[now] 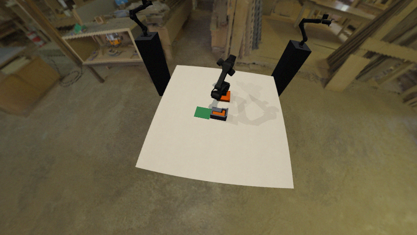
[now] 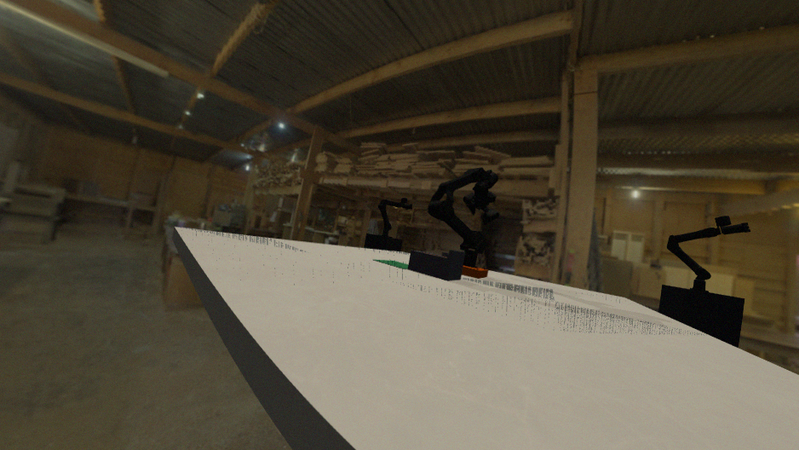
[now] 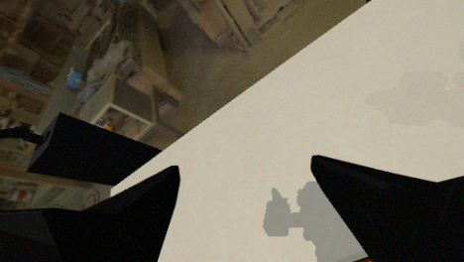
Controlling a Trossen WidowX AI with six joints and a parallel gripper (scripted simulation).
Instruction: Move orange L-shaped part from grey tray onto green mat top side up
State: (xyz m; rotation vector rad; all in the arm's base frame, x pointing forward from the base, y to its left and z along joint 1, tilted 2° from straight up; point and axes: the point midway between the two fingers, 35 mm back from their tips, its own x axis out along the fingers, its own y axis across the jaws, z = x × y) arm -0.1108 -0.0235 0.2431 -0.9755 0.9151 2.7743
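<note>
My gripper tip is now 41 cm short of the orange L-shaped part and 20 cm above it. Round my gripper tip: green mat: 39 cm ahead, 27 cm below, 17 cm to the right.
</note>
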